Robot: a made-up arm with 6 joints. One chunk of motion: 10 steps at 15 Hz.
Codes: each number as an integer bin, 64 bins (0 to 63) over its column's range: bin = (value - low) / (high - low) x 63, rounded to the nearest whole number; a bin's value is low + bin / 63 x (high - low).
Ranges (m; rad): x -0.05..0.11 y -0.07..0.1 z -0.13..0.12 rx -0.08..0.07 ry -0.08..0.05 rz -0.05..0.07
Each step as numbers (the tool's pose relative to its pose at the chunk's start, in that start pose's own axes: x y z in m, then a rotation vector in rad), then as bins.
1 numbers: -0.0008 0.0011 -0.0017 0.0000 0.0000 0.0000
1 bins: 19 26 32 34 39 26
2 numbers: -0.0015 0.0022 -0.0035 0.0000 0.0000 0.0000
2 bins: 19 27 32 34 39 26
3 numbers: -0.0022 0.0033 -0.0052 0.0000 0.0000 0.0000
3 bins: 19 27 31 34 39 26
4 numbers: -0.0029 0.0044 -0.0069 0.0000 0.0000 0.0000
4 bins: 19 28 31 34 39 26
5 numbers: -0.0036 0.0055 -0.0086 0.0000 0.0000 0.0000
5 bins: 18 28 31 34 39 26
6 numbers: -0.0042 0.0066 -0.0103 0.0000 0.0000 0.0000
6 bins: 18 28 30 34 39 26
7 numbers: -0.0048 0.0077 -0.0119 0.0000 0.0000 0.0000
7 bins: 18 29 30 34 39 26
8 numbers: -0.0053 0.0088 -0.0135 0.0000 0.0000 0.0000
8 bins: 18 29 29 34 39 26
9 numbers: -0.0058 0.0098 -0.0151 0.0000 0.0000 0.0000
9 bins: 17 30 29 34 39 26
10 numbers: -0.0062 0.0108 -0.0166 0.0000 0.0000 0.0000
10 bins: 17 30 29 34 39 26
